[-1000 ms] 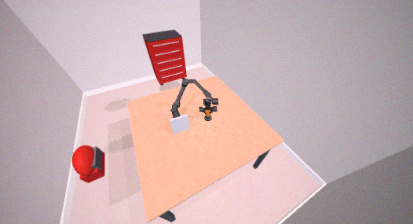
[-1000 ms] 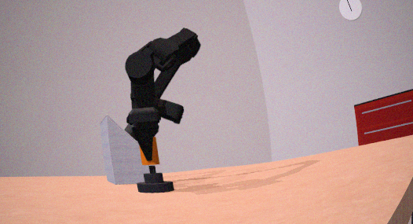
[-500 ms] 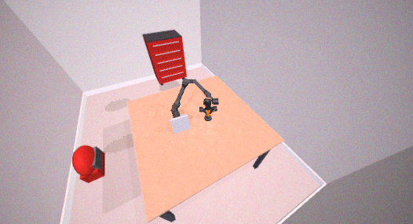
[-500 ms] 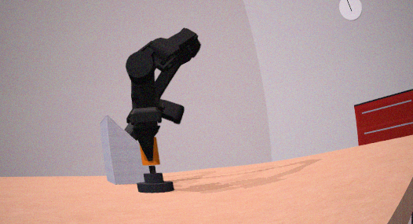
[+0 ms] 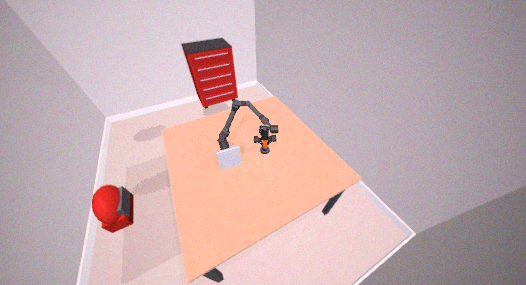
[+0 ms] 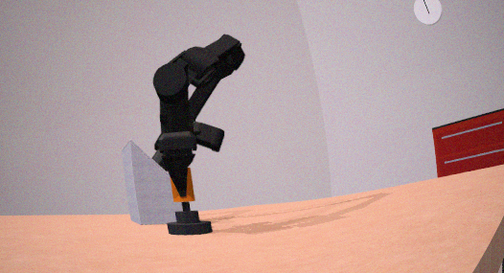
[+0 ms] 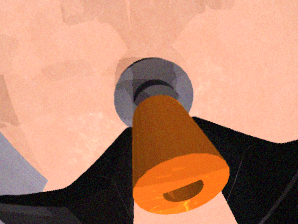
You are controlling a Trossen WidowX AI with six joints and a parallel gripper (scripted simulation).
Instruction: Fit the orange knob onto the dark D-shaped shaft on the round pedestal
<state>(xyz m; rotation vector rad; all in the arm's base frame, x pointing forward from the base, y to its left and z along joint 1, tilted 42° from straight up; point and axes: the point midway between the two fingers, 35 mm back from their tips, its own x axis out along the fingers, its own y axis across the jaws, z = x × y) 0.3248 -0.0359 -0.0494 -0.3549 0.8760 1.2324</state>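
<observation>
Right now my gripper tip is 2 cm below the orange knob. Round my gripper tip: dark pedestal 4 cm below.
</observation>
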